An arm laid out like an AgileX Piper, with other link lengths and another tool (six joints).
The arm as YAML. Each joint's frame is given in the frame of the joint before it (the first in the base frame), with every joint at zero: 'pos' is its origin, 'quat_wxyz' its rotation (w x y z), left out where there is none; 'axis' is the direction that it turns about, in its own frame. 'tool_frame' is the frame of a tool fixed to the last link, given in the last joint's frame.
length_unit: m
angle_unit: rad
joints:
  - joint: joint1
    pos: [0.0, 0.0, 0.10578]
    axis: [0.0, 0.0, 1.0]
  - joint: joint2
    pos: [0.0, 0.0, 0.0]
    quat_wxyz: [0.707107, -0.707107, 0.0, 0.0]
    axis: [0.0, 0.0, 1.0]
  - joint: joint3
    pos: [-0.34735, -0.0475, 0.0]
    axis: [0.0, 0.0, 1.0]
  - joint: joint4
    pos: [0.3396, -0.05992, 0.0]
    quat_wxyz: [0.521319, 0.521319, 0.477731, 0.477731]
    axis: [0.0, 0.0, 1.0]
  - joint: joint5
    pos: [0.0, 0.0, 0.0]
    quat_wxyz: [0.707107, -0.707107, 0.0, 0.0]
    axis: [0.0, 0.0, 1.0]
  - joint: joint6
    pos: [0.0, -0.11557, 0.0]
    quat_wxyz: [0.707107, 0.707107, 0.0, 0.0]
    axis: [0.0, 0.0, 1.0]
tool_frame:
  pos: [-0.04, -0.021, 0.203]
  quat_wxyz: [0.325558, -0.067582, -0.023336, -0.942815]
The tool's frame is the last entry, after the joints.
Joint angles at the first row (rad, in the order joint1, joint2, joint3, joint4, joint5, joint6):
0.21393 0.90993 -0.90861 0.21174 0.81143 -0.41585
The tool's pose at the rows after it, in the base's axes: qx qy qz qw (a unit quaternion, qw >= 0); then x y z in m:
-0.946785 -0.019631 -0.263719 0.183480 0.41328 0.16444 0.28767
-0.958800 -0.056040 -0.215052 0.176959 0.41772 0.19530 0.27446
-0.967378 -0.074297 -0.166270 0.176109 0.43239 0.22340 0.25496
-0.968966 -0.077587 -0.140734 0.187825 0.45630 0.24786 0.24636
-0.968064 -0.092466 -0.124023 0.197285 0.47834 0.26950 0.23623
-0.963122 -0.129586 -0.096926 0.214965 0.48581 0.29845 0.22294
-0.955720 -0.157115 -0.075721 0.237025 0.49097 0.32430 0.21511
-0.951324 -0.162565 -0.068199 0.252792 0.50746 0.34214 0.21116
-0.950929 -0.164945 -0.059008 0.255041 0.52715 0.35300 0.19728
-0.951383 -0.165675 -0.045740 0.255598 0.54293 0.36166 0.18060
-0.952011 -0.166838 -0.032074 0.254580 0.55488 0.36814 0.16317
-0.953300 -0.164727 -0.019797 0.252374 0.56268 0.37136 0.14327
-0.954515 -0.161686 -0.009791 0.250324 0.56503 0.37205 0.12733
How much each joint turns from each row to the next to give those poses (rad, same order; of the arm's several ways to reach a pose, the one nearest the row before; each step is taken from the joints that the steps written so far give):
0.05764 0.09227 -0.09608 0.00445 0.09881 -0.05718
0.05085 0.11018 -0.09615 0.00221 0.08352 -0.01878
0.02990 0.13361 -0.09809 0.01860 0.05916 -0.00835
0.00862 0.11882 -0.09585 0.03655 0.02015 -0.00513
0.00001 0.10230 -0.07841 0.04096 0.00915 -0.04169
0.00002 0.09265 -0.06726 0.07460 0.03446 -0.09166
0.00000 0.07665 -0.06034 0.07106 0.03121 -0.06937
0.00000 0.07416 -0.06980 0.03946 0.00934 -0.01861
0.00001 0.08197 -0.07159 0.00925 0.00927 -0.00686
-0.00001 0.07744 -0.06770 0.00490 0.01723 -0.00001
-0.00001 0.06790 -0.05798 0.00173 0.01841 0.00000
0.00000 0.05004 -0.02761 -0.00001 0.00339 0.00000
0.00002 0.02700 -0.00337 0.00001 -0.00253 0.00001

